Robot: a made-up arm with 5 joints.
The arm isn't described. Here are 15 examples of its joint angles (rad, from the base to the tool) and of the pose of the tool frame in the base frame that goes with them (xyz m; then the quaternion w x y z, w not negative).
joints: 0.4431 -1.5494 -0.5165 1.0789 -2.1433
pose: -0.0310 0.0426 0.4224 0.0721 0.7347 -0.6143 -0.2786
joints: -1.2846 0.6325 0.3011 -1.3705 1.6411
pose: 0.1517 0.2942 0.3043 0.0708 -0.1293 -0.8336 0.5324
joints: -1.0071 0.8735 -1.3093 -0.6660 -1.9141
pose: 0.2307 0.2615 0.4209 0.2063 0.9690 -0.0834 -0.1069
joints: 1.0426 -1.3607 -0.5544 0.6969 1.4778
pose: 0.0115 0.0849 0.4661 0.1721 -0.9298 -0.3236 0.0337
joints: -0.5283 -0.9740 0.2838 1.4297 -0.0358
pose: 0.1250 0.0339 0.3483 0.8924 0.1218 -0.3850 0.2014
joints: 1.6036 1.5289 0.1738 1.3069 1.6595
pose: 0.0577 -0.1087 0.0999 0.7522 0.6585 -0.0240 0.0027
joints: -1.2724 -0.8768 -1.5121 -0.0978 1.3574
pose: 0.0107 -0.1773 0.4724 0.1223 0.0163 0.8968 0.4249
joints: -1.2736 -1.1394 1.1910 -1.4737 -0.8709
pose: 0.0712 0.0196 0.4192 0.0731 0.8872 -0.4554 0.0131
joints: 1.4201 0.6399 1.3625 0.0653 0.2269
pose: 0.0758 -0.0957 0.1742 0.7884 0.1763 0.1715 -0.5639
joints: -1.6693 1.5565 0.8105 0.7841 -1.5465
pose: 0.0596 0.0556 0.1316 0.7033 -0.7091 -0.0436 0.0261
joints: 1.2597 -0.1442 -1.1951 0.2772 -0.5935
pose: 0.0993 -0.1185 0.5549 0.1462 -0.2941 -0.9221 -0.2048
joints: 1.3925 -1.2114 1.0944 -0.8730 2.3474
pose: 0.0700 -0.0486 0.4107 0.2574 -0.9222 0.2600 0.1253
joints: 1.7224 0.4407 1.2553 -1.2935 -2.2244
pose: 0.0274 -0.2219 0.2343 0.3454 -0.1499 0.5307 0.7593
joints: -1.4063 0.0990 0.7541 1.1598 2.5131
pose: 0.0852 0.1209 0.2387 0.3479 -0.1107 -0.1893 -0.9115
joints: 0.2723 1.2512 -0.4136 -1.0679 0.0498
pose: 0.4060 -0.0977 0.2010 0.6155 -0.1068 -0.7764 -0.0840
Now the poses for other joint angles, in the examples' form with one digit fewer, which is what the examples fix.
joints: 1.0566 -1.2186 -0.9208 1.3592 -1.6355
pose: 0.026 0.062 0.456 0.077 0.285 -0.878 -0.377
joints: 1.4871 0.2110 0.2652 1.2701 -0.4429
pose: 0.076 -0.181 0.251 0.547 0.042 0.077 -0.832
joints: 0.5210 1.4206 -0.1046 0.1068 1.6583
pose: 0.276 -0.124 0.044 0.853 -0.065 -0.036 0.516
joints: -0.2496 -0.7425 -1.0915 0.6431 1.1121
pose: 0.042 -0.007 0.539 0.150 -0.389 -0.902 0.115
